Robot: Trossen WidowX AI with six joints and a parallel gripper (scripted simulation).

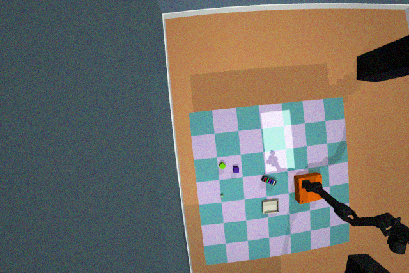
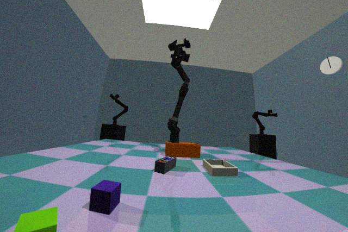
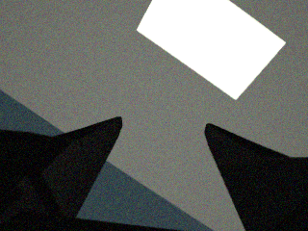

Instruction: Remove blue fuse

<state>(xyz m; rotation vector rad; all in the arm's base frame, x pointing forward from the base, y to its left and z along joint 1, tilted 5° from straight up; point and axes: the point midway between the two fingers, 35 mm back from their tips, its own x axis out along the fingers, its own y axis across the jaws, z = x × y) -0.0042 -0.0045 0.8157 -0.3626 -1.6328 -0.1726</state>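
Right now the blue fuse is 900 mm below my gripper tip, 340 mm ahead of it and 10 mm to the left of it. From my gripper tip the other things lie so: tray (920 mm below, 320 mm ahead, 230 mm to the left).
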